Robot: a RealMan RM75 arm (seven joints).
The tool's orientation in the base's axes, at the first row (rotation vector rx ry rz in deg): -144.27 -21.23 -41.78
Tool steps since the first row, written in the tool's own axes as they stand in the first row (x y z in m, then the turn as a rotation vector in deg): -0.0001 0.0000 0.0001 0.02 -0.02 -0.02; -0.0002 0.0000 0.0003 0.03 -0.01 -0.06; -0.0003 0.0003 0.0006 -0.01 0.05 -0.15; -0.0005 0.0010 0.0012 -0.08 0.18 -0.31; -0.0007 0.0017 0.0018 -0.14 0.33 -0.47; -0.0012 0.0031 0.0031 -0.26 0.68 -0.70; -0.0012 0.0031 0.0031 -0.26 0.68 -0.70; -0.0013 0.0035 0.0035 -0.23 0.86 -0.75; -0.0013 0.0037 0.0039 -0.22 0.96 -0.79; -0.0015 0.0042 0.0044 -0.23 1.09 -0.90; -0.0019 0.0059 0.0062 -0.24 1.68 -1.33; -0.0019 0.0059 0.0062 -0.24 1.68 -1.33; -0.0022 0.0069 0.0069 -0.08 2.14 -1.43
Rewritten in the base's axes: 0.0000 0.0000 -0.0001 0.00 0.01 0.03; 0.0000 0.0001 -0.0003 0.00 -0.02 0.06; 0.0001 0.0000 -0.0007 -0.05 -0.12 0.09; 0.0005 -0.0003 -0.0015 -0.13 -0.32 0.12; 0.0008 -0.0006 -0.0024 -0.19 -0.54 0.14; 0.0015 -0.0011 -0.0041 -0.25 -0.97 0.11; 0.0015 -0.0011 -0.0041 -0.25 -0.97 0.11; 0.0018 -0.0013 -0.0046 -0.18 -1.15 0.10; 0.0020 -0.0012 -0.0050 -0.15 -1.25 0.10; 0.0022 -0.0014 -0.0057 -0.16 -1.42 0.12; 0.0033 -0.0020 -0.0079 -0.12 -2.14 0.21; 0.0033 -0.0020 -0.0079 -0.12 -2.14 0.21; 0.0038 -0.0025 -0.0089 0.14 -2.56 0.20
